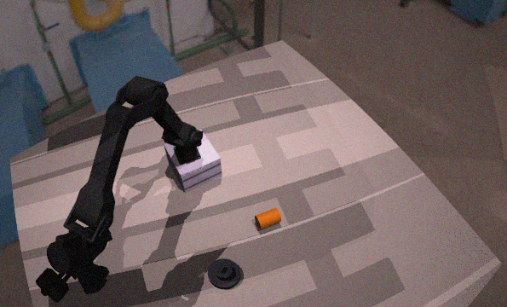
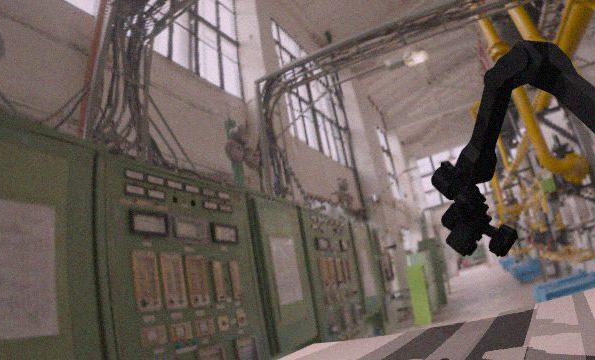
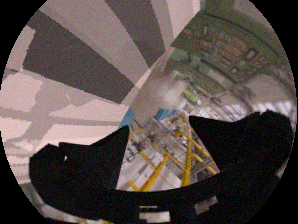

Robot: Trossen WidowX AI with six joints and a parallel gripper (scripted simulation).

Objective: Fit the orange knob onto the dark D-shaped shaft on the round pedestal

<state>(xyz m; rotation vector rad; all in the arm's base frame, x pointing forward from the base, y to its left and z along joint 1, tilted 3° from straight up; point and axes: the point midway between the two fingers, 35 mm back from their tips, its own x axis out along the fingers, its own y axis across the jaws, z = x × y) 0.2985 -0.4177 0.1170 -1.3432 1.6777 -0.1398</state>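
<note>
The orange knob lies 570 mm to the left of my gripper tip, 180 mm below it and 60 mm behind it. Also, from my gripper tip: round pedestal: 400 mm to the left, 170 mm below, 40 mm ahead.
</note>
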